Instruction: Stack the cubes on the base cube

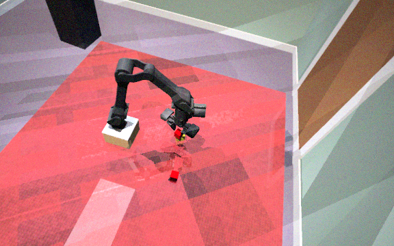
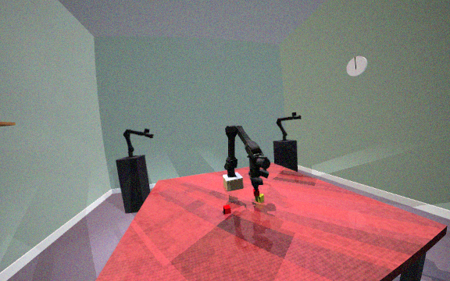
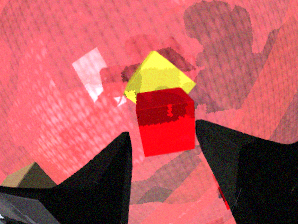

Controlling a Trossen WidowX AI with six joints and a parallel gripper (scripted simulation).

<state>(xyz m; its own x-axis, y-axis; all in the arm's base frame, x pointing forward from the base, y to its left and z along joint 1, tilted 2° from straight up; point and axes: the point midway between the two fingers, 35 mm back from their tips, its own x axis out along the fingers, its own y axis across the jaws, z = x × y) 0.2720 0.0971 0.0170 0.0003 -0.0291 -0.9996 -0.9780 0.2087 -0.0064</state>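
My gripper tip is now 5 cm above the yellow base cube, 2 cm to the right of it and 1 cm short of it.
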